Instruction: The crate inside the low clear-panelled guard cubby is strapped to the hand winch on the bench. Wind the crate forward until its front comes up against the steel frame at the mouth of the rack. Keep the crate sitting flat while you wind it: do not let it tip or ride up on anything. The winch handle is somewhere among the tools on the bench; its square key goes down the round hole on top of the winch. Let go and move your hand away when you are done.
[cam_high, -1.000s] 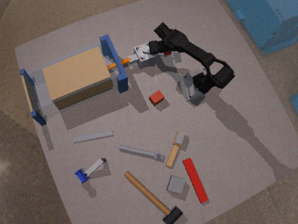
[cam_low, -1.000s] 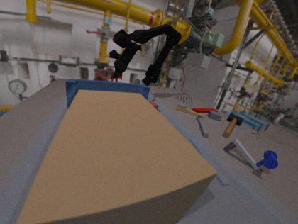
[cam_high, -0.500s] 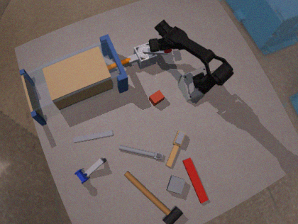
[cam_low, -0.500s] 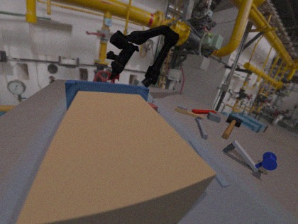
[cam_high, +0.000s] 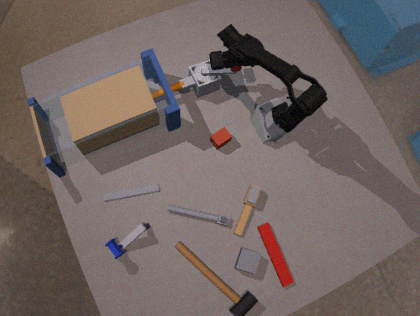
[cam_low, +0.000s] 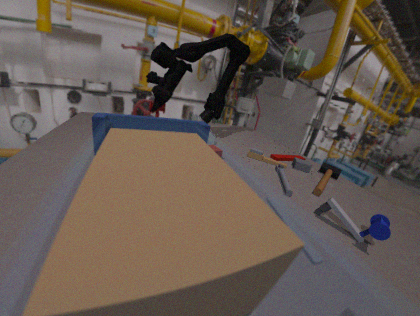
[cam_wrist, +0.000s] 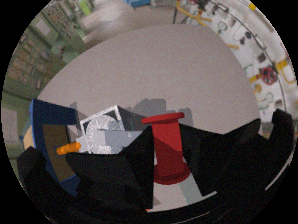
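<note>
Now: gripper tip 4 cm short of the red-knobbed crank and 3 cm above it. The rest, counted from my gripper tip: blue steel frame: 26 cm ahead, 3 cm to the right, 3 cm below; then red knob: 2 cm to the left; then grey winch: 8 cm ahead, 3 cm to the right, 10 cm below.
</note>
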